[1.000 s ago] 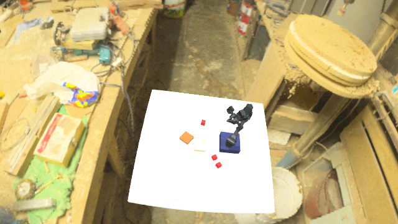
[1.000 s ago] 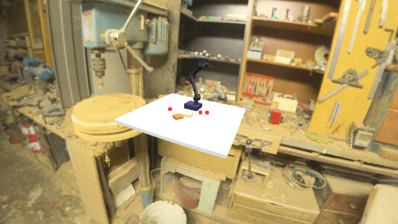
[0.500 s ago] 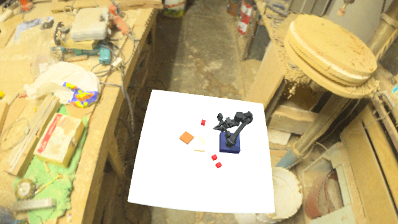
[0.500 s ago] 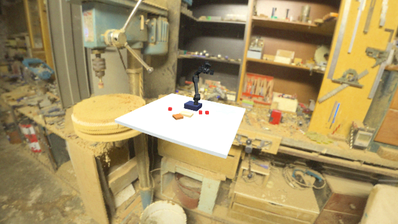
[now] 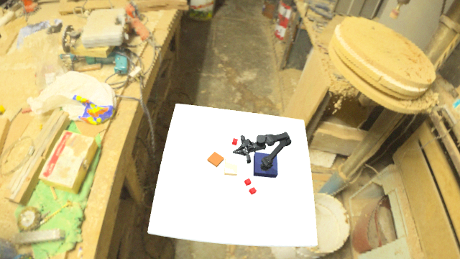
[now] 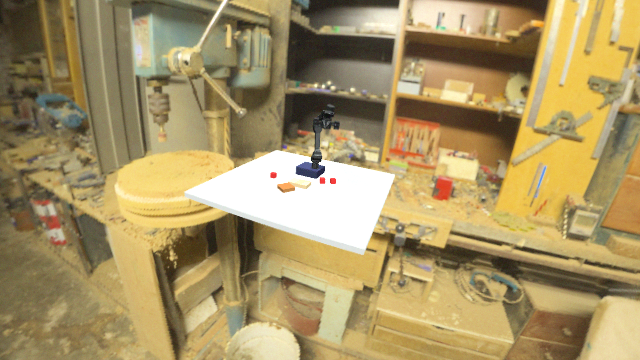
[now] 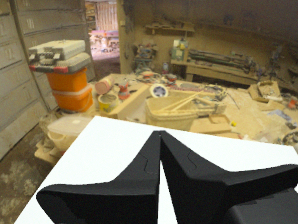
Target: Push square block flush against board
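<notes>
Now: gripper tip 70 mm past the cream board, 170 mm to the left of it and 470 mm above it. Round my gripper tip: orange square block 50 mm ahead, 240 mm to the right, 470 mm below.
</notes>
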